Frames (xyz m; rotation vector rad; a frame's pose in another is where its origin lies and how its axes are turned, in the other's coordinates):
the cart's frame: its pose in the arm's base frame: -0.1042 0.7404 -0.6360 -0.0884 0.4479 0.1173
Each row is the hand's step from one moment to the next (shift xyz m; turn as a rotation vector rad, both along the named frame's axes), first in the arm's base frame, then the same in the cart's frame.
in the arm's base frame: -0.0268 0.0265 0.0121 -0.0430 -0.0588 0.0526
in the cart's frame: -0.0268 0.0291 0.0024 -0.0669 -0.0556 0.0224
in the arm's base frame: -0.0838 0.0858 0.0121 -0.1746 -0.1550 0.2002
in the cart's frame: -0.0722 0.0953 -0.0154 -0.2581 -0.1421 0.0881
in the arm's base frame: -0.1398 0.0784 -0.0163 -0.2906 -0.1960 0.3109
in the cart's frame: -0.1106 0.0971 -0.0655 -0.4141 -0.1739 0.1334
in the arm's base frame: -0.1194 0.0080 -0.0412 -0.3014 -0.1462 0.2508
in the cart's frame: -0.0881 0.0262 -0.0870 -0.3929 -0.1196 0.0804
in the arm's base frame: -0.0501 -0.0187 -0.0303 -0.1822 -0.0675 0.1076
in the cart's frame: -0.0333 -0.0101 -0.0506 -0.2163 -0.0490 0.0114
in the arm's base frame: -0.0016 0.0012 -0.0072 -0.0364 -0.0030 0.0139
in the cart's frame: 0.0018 0.0018 -0.0070 -0.0389 0.0010 -0.0034
